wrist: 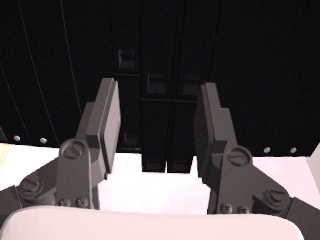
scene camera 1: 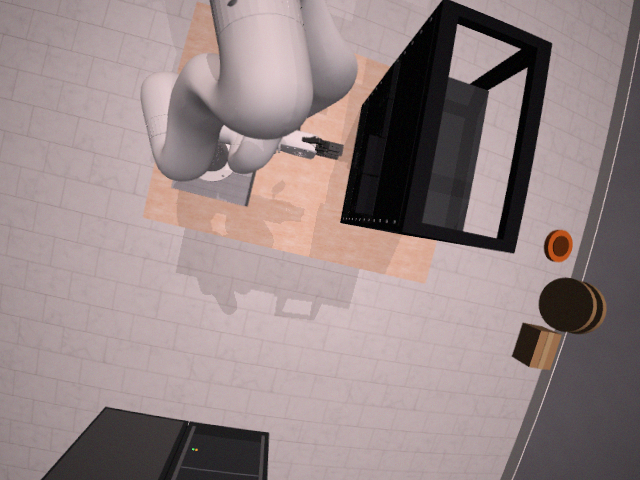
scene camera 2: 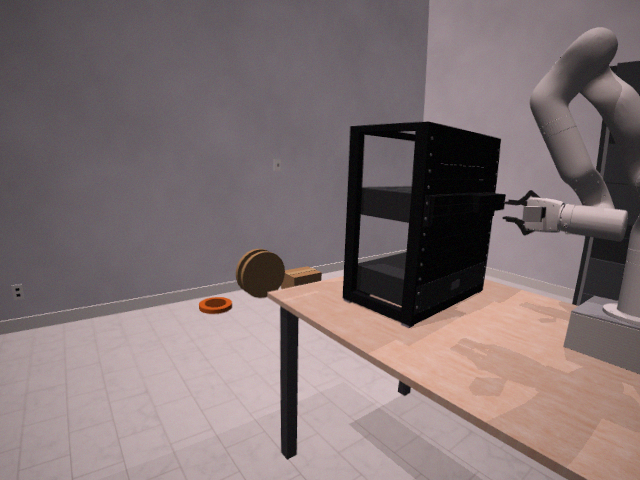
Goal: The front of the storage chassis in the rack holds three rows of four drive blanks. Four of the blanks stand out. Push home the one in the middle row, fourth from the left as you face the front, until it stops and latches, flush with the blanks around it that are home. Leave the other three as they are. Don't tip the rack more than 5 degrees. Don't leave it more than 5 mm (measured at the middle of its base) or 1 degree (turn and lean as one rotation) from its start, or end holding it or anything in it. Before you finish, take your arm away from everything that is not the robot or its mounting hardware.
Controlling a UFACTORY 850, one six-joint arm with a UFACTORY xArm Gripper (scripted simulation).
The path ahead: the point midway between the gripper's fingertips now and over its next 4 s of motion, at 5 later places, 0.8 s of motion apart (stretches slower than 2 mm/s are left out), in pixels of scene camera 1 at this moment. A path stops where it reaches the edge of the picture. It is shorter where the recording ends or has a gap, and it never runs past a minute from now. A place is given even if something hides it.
My gripper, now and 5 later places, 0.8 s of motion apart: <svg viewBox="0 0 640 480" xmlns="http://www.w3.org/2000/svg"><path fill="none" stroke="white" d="M340 152L340 172L341 201L345 203L351 196L352 193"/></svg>
